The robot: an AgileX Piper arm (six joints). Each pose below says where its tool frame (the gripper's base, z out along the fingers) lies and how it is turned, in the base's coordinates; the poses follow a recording.
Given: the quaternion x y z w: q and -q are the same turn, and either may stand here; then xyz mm.
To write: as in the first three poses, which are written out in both.
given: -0.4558, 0.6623, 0.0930, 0.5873, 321, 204, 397
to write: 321, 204, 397, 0.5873, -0.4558, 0.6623, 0.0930
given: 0.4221, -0.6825, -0.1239, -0.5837, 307, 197, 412
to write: 307, 197, 412, 0.5837, -0.4221, 0.6825, 0.1239
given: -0.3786, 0.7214, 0.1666, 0.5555, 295, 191, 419
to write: 295, 191, 419, 0.5555, -0.3786, 0.7214, 0.1666
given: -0.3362, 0.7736, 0.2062, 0.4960, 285, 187, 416
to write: 285, 187, 416, 0.4960, -0.3362, 0.7736, 0.2062
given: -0.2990, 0.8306, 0.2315, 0.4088, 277, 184, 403
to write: 277, 184, 403, 0.4088, -0.2990, 0.8306, 0.2315
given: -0.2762, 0.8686, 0.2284, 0.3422, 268, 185, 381
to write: 268, 185, 381, 0.3422, -0.2762, 0.8686, 0.2284
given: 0.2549, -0.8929, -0.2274, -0.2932, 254, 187, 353
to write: 254, 187, 353, 0.2932, -0.2549, 0.8929, 0.2274
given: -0.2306, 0.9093, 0.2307, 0.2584, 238, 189, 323
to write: 238, 189, 323, 0.2584, -0.2306, 0.9093, 0.2307
